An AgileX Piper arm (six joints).
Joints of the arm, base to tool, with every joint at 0 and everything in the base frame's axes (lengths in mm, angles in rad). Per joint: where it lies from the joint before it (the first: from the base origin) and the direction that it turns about. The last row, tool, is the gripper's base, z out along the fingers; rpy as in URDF.
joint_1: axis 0 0 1 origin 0 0 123
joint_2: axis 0 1 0 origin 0 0 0
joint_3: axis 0 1 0 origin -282.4 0 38.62
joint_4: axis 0.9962 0 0.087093 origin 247.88 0 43.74
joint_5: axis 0 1 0 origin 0 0 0
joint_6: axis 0.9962 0 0.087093 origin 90.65 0 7.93
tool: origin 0 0 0 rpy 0 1.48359 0
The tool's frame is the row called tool.
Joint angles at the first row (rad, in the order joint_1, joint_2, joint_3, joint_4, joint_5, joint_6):
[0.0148 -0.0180 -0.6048 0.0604 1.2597 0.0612]
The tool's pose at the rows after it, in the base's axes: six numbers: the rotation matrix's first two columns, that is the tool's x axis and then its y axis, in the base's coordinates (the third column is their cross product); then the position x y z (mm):
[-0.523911, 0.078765, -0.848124, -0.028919, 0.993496, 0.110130, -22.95, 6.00, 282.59]
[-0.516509, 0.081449, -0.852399, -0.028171, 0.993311, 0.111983, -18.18, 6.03, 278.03]
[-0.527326, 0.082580, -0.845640, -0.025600, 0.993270, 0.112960, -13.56, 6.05, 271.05]
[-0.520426, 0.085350, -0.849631, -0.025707, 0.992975, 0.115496, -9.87, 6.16, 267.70]
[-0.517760, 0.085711, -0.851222, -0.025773, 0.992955, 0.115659, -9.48, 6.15, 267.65]
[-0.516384, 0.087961, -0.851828, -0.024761, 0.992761, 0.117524, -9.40, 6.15, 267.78]
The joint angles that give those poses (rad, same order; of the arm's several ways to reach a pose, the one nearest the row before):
[0.0148 -0.0180 -0.5663 0.0743 1.2187 0.0611]
[0.0148 -0.0197 -0.5388 0.0748 1.1842 0.0612]
[0.0148 -0.0197 -0.5073 0.0748 1.1654 0.0611]
[0.0148 -0.0197 -0.4867 0.0765 1.1367 0.0612]
[0.0148 -0.0197 -0.4852 0.0764 1.1320 0.0612]
[0.0148 -0.0197 -0.4851 0.0765 1.1303 0.0633]

